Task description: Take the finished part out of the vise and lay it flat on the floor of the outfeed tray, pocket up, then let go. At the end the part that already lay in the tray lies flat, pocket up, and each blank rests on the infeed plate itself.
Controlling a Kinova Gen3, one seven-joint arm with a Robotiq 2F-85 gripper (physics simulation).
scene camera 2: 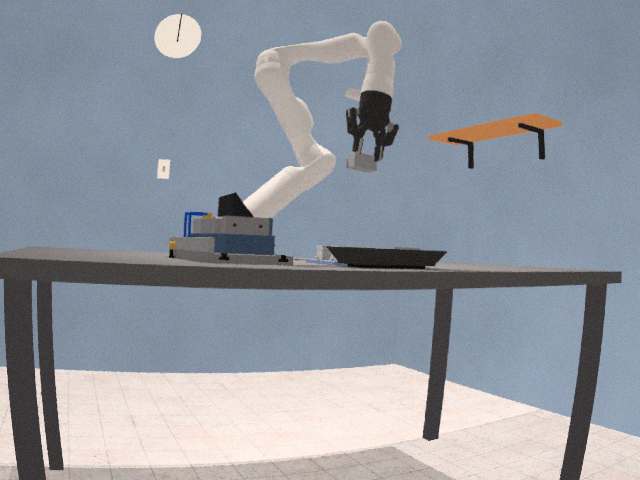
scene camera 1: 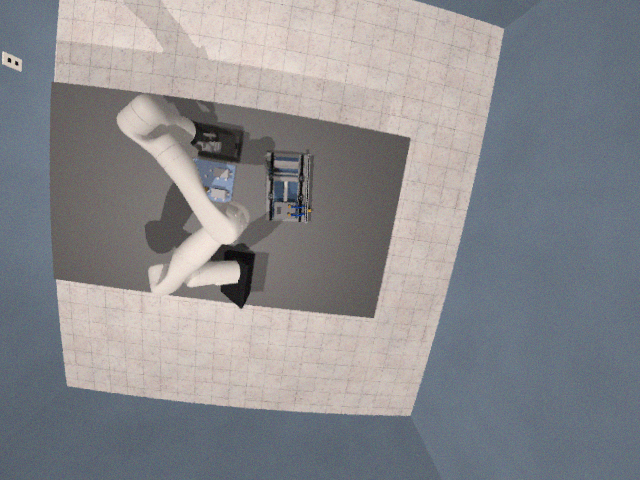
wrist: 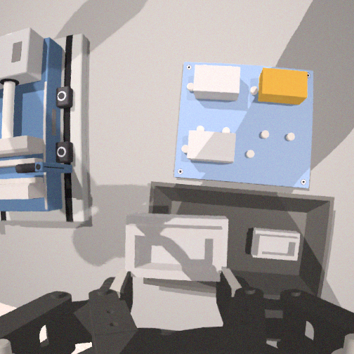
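Note:
My gripper is shut on the finished part, a grey block whose pocket shows in the wrist view. It hangs high above the black outfeed tray, roughly level, overlapping the tray's left part in the wrist view. The other part lies in the tray, flat, pocket up. On the light-blue infeed plate two white blanks and an orange block appear to rest among round pegs. In scene camera 1, the arm's end and shadow obscure the held part.
The blue and grey vise stands beside the tray and plate, at the left of the wrist view. The arm's black base mount is at the table's edge. An orange wall shelf is in the background.

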